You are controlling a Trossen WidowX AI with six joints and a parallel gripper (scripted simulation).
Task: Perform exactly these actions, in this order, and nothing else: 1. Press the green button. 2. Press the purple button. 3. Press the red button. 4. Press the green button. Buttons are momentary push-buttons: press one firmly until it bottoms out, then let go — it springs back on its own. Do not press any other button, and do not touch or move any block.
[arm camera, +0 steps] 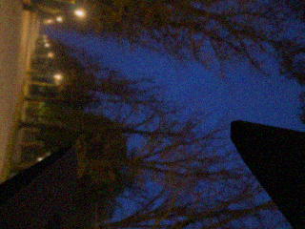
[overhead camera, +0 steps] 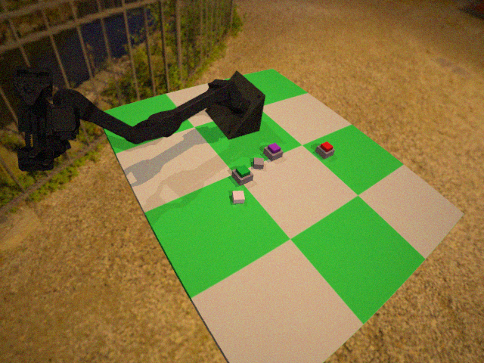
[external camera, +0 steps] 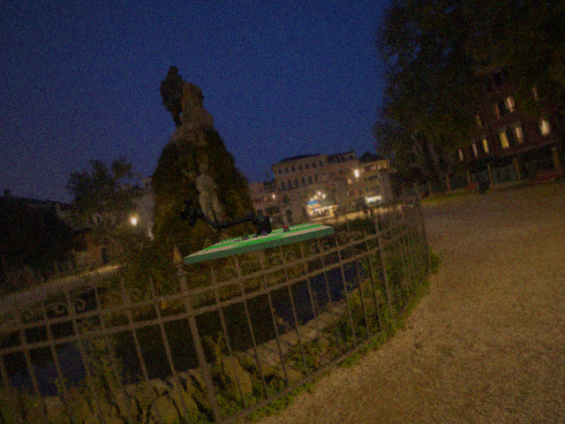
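The green button is 450 mm to the left of my gripper tip, 340 mm below it and 30 mm ahead of it. The rest, counted from my gripper tip: red button 780 mm to the left, 340 mm below, 110 mm ahead; then purple button 610 mm to the left, 340 mm below, 10 mm ahead; then grey block 530 mm to the left, 360 mm below, 20 mm ahead.
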